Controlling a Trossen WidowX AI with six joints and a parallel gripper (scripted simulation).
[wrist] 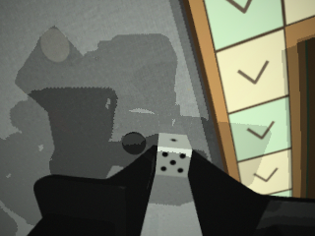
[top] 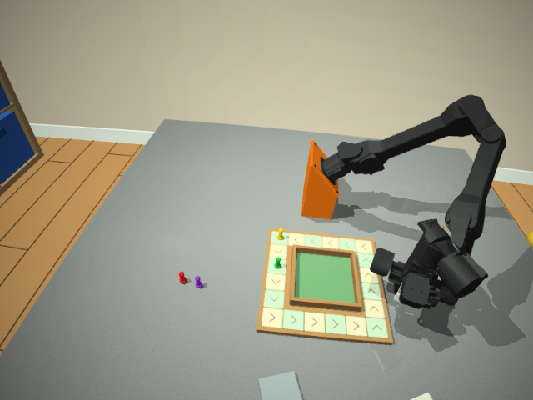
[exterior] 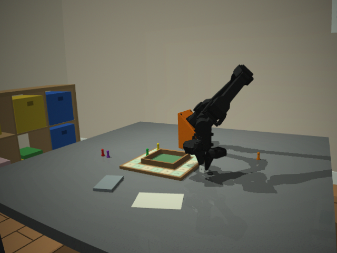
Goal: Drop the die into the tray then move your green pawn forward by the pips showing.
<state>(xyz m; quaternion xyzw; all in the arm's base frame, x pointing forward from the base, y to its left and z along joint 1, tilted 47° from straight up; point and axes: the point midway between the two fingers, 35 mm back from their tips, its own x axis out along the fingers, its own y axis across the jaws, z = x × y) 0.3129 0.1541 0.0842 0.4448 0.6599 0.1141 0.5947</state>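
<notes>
Right now my gripper tip is 30 mm to the right of the black disc, 20 mm short of it and 10 mm above it. Round my gripper tip: white die: right at my gripper tip; then orange pawn: 210 mm behind, 180 mm to the left, 10 mm above; then cream sheet: 280 mm ahead, 50 mm to the right, 10 mm below.
</notes>
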